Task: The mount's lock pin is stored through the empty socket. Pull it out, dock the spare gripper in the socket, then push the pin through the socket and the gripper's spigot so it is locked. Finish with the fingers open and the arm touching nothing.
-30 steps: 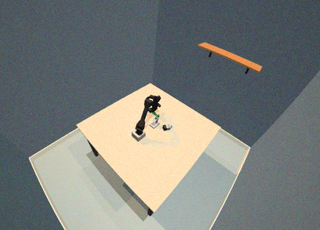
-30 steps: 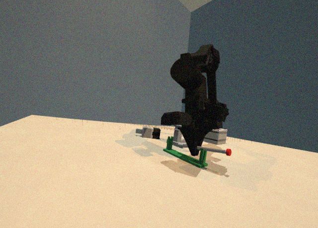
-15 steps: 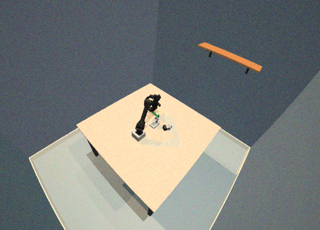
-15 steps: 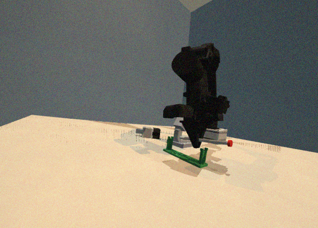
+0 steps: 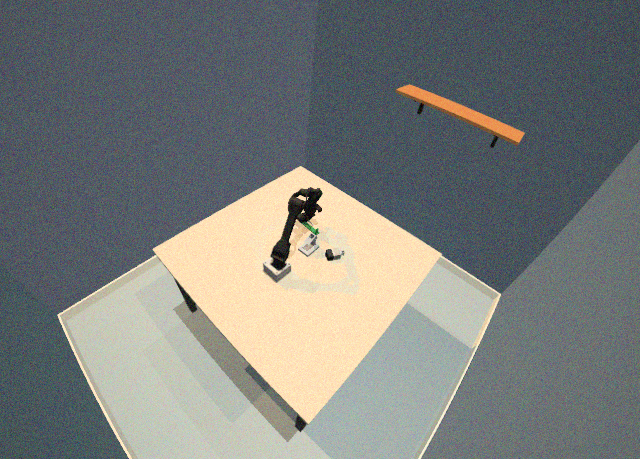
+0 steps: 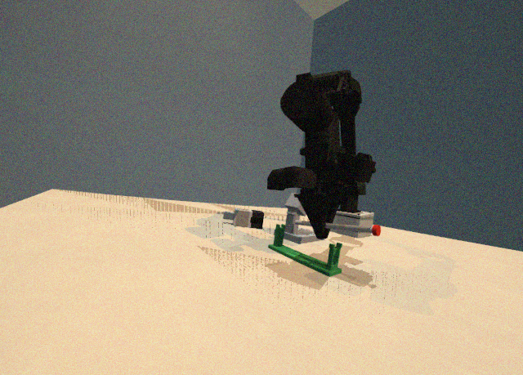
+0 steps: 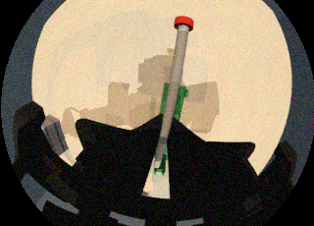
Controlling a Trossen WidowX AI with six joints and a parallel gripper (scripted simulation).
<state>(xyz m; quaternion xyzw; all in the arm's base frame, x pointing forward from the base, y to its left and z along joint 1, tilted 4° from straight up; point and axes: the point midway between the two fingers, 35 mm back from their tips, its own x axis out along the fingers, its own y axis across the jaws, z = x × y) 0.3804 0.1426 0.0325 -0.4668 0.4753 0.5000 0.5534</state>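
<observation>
Now: the green cradle 10 mm ahead of my gripper tip, 30 mm to the right of it and 20 mm below it. Round my gripper tip: spare gripper 50 mm behind, 300 mm to the right, 20 mm below; grey mount 120 mm behind, 140 mm to the right, 10 mm above.
</observation>
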